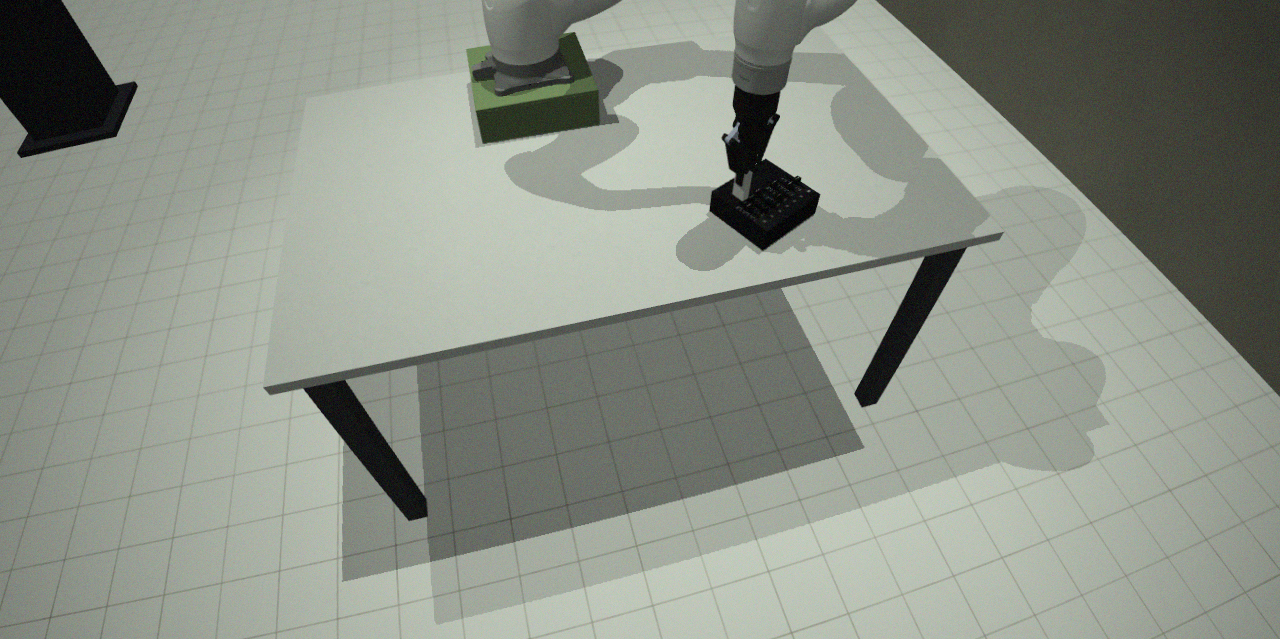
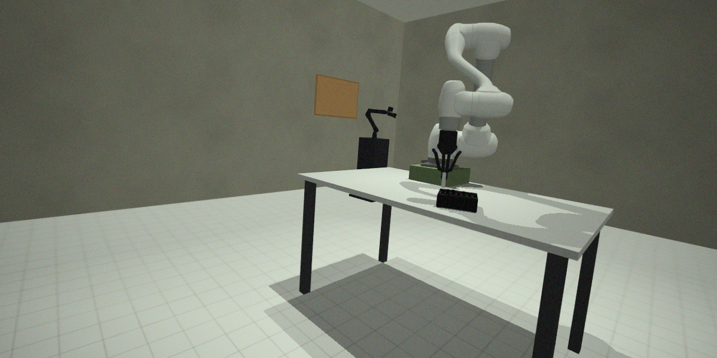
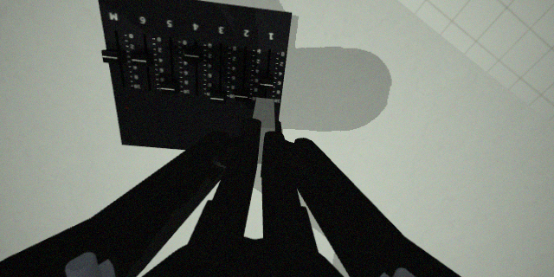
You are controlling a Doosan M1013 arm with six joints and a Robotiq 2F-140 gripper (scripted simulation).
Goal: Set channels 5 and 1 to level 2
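My gripper is now 4 cm above the channel 1 fader cap, 2 cm short of it and 1 cm to the right of it. Also, from my hand: channel 3 fader cap (4 cm to the left, 4 cm below, 1 cm behind); channel 4 fader cap (8 cm to the left, 4 cm below, 1 cm ahead); channel 2 fader cap (4 cm below, 2 cm to the left).
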